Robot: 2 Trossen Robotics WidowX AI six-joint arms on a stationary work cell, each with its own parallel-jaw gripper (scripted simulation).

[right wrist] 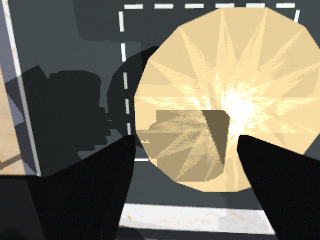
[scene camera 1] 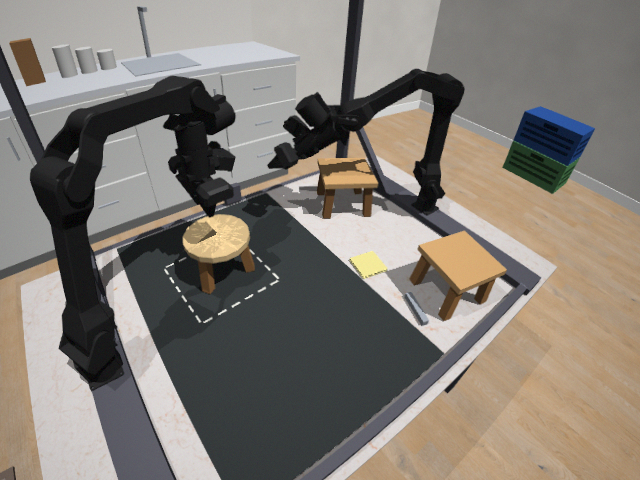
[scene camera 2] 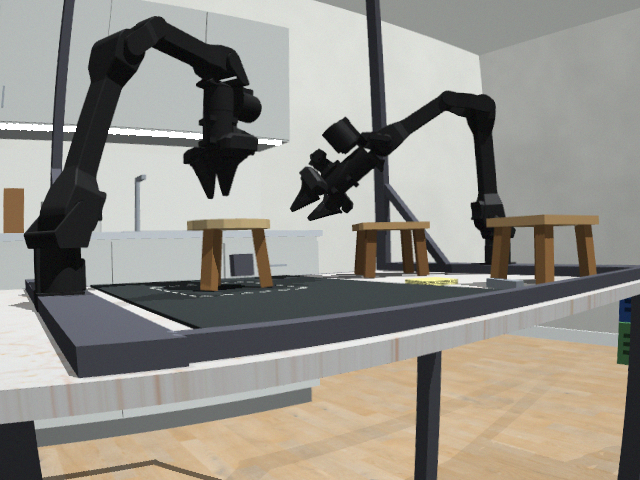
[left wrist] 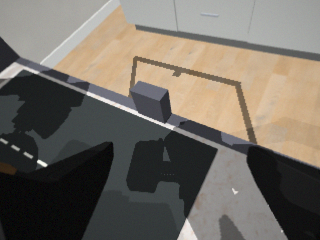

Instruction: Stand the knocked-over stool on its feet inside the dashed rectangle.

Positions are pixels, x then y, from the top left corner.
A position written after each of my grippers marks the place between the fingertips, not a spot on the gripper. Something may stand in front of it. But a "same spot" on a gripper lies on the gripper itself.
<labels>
My left gripper shows in scene camera 1, in scene camera 2 and in the left wrist view (180, 151); in the right wrist view it is out of frame. My right gripper shows in the right wrist view, in scene camera 1 (205, 210) and in scene camera 2; in the left wrist view it is out of frame. The same spot on my right gripper: (right wrist: 93, 191) is (scene camera 2: 214, 172). The same spot on my left gripper: (scene camera 1: 275, 162) is (scene camera 2: 300, 198).
</labels>
